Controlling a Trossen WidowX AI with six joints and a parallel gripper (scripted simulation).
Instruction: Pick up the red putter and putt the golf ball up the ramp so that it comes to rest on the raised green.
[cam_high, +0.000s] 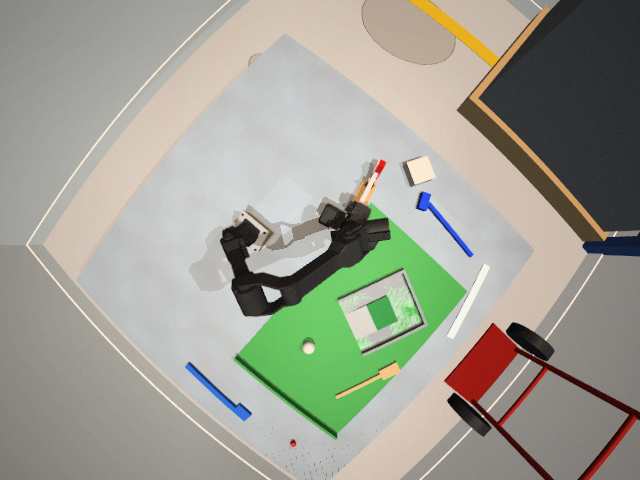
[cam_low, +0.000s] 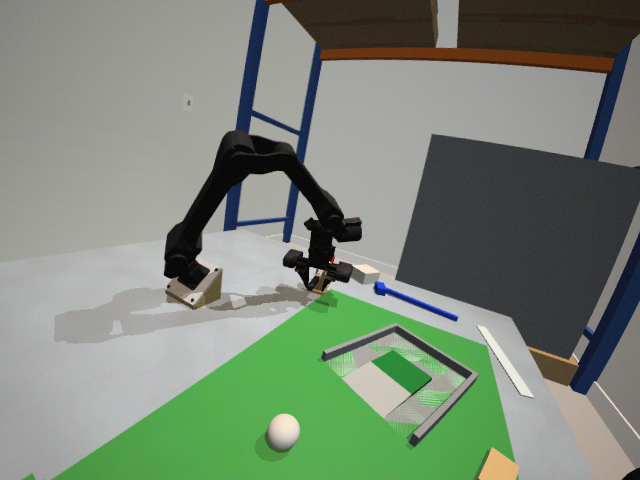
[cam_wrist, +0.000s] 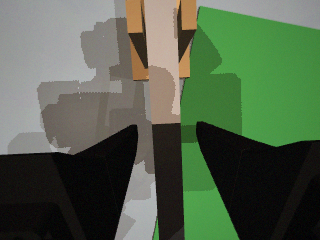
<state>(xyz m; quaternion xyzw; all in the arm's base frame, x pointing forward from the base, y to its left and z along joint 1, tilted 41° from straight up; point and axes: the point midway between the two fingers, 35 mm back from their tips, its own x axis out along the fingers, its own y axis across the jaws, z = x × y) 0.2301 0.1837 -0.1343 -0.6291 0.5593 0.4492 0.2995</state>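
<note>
My gripper tip is 80 mm to the right of the red putter, 30 mm below it and 20 mm past it. Also, from my gripper tip: wooden stand (100 mm to the left, 30 mm behind); blue putter (260 mm ahead, 220 mm to the left, 20 mm below); white block (300 mm to the left, 60 mm ahead, 10 mm below).
</note>
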